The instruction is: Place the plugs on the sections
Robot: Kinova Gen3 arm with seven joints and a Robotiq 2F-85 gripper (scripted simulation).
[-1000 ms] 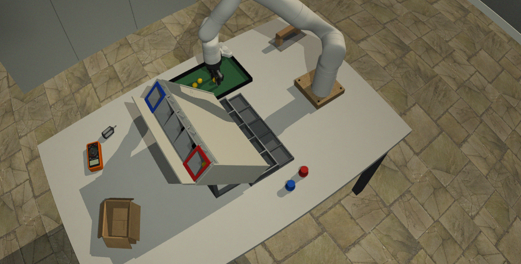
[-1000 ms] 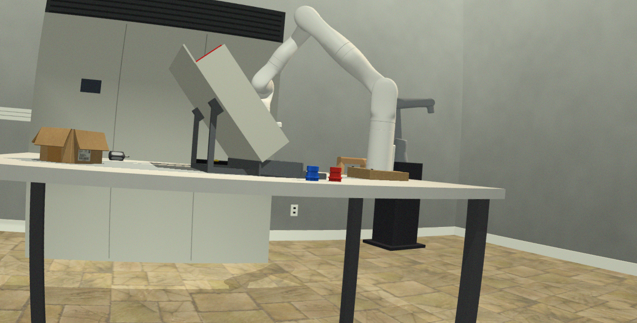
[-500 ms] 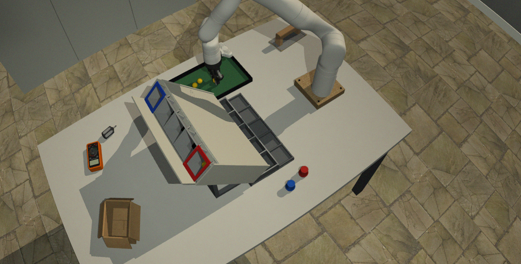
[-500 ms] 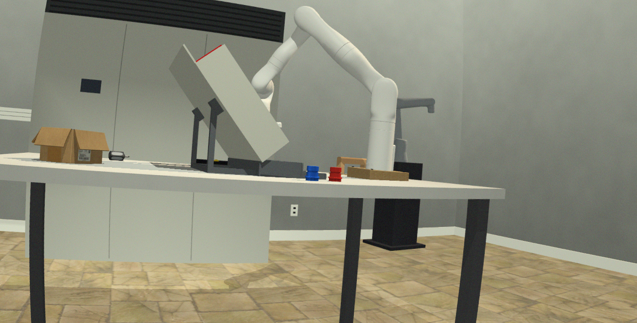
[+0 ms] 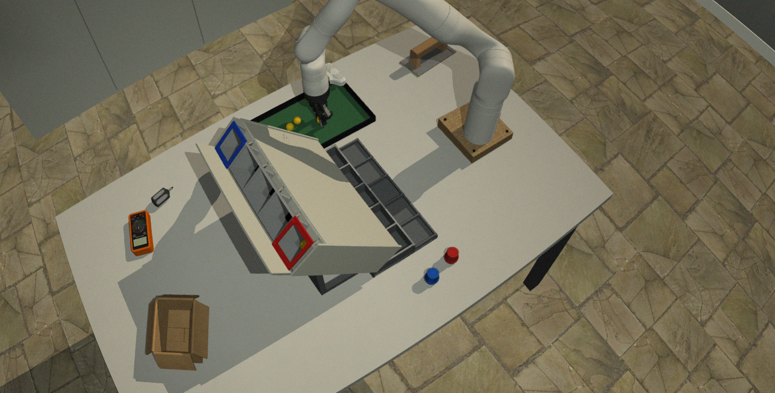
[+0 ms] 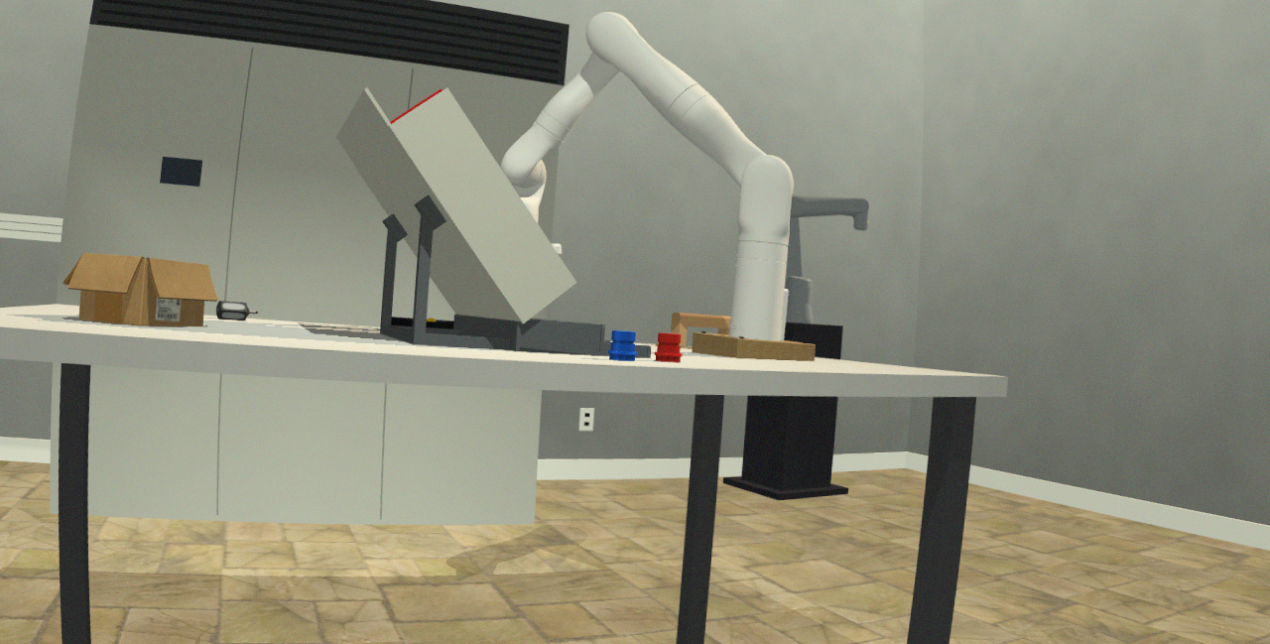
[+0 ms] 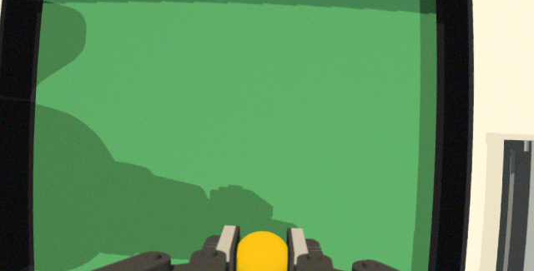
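Right now the green marble tray is 50 mm ahead of my hand, 20 mm to the right of it and 20 mm below it. Round my hand: orange multimeter (650 mm ahead, 20 mm to the right, 10 mm below); then dark object (530 mm ahead, 90 mm to the right, 10 mm below); then beige cover (200 mm ahead, 300 mm to the left, 180 mm above).
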